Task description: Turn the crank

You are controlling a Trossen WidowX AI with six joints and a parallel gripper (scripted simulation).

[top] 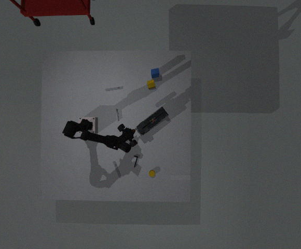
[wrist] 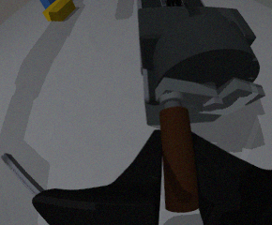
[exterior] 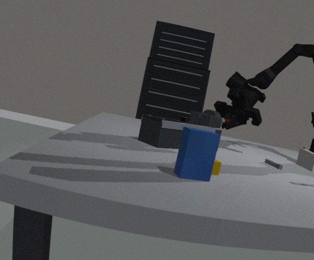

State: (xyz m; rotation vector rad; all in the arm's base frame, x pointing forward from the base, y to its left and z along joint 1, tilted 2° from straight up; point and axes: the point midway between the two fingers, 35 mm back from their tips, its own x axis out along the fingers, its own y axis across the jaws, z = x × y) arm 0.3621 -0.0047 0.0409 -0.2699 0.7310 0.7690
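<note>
Now: the brown crank handle 1 cm behind my gripper tip, 1 cm to the right of it and 2 cm above it. From my gripper tip the other things lie so: red pointer: 14 cm ahead, 10 cm to the left, 1 cm above; then black hex key: 4 cm ahead, 25 cm to the right, 7 cm below; then yellow block: 8 cm ahead, 40 cm to the left, 6 cm below.
</note>
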